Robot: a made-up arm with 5 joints.
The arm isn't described. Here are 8 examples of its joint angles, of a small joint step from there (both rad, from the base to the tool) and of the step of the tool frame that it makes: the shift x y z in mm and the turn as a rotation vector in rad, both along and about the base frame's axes.
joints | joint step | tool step
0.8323 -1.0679 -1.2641 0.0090 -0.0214 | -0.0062 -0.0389 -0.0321 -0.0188 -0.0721 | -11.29 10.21 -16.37 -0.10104 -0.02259 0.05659
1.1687 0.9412 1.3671 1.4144 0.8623 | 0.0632 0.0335 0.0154 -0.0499 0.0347 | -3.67 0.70 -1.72 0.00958 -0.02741 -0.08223
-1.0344 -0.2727 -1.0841 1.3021 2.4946 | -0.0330 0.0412 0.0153 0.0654 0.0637 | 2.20 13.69 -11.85 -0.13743 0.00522 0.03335
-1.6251 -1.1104 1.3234 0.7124 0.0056 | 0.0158 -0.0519 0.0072 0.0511 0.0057 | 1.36 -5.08 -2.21 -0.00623 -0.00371 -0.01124
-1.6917 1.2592 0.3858 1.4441 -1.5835 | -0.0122 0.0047 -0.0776 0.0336 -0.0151 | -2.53 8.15 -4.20 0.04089 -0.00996 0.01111
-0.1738 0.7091 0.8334 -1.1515 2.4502 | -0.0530 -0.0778 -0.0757 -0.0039 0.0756 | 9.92 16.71 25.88 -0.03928 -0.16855 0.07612
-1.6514 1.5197 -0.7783 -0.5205 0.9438 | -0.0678 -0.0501 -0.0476 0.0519 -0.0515 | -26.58 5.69 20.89 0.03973 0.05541 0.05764
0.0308 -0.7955 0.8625 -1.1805 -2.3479 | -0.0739 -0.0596 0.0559 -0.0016 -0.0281 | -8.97 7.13 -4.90 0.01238 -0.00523 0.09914
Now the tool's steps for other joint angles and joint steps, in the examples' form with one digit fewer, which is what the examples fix.
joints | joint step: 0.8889 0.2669 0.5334 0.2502 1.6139 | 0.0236 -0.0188 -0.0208 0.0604 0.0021
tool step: -5.4 -2.6 3.9 0.0157 0.0137 -0.0218
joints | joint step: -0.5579 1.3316 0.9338 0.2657 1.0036 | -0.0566 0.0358 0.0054 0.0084 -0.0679
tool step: -7.2 -0.3 0.5 -0.0746 0.0100 0.0190
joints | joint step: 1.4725 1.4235 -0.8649 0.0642 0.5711 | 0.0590 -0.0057 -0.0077 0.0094 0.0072
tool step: -22.0 -2.7 2.5 -0.0044 0.0056 -0.0548
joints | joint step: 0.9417 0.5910 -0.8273 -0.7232 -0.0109 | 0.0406 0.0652 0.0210 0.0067 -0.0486
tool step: -2.0 -20.6 -22.7 0.0932 0.0287 -0.0021
